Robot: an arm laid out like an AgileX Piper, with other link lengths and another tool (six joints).
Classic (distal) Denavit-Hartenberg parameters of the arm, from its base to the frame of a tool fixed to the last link. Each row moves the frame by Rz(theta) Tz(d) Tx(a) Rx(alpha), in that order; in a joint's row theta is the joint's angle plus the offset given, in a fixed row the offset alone. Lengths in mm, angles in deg.
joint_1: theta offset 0  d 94.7  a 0  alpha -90
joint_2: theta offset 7.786  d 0  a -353.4  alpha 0
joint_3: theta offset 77.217  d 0  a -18.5  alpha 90
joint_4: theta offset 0  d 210.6  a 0  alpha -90
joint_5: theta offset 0  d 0  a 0  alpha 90
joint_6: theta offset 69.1  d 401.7  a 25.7  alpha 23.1
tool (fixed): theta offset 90  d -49.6  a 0  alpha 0
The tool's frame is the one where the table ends.
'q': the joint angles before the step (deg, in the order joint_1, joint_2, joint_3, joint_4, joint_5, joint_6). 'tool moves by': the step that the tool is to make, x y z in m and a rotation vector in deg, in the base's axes. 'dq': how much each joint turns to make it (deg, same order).
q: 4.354 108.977 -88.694 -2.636 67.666 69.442
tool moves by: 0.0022 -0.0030 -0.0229 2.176 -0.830 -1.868
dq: -2.115 0.349 6.072 2.291 -7.395 -0.797
